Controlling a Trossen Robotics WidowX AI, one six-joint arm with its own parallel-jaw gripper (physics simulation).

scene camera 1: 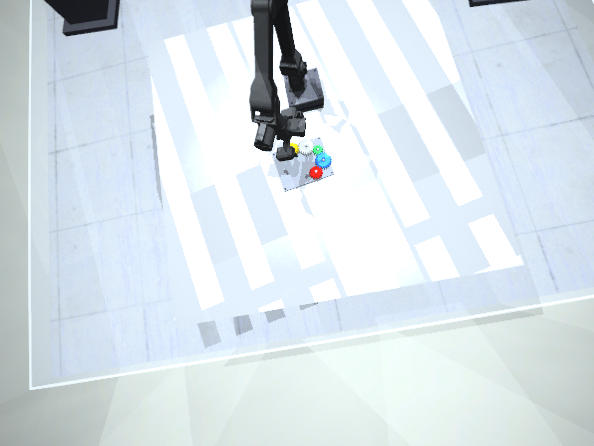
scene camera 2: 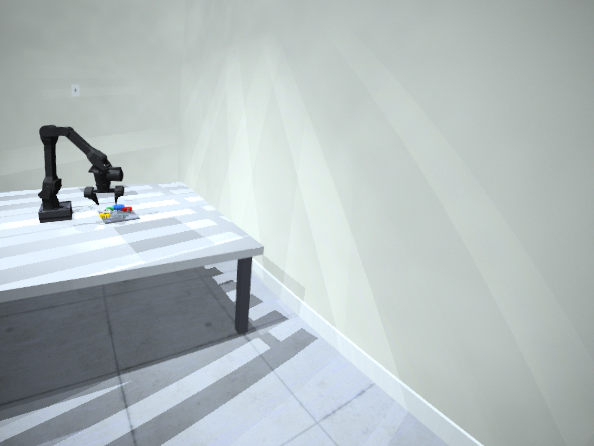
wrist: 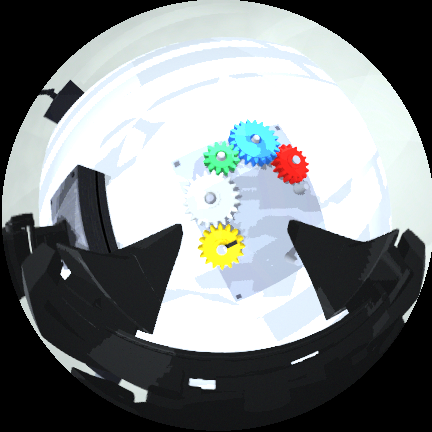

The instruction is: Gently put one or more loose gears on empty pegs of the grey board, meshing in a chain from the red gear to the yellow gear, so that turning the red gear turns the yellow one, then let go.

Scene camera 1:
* gripper
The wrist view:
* gripper
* white gear
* blue gear
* green gear
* grey board
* red gear
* yellow gear
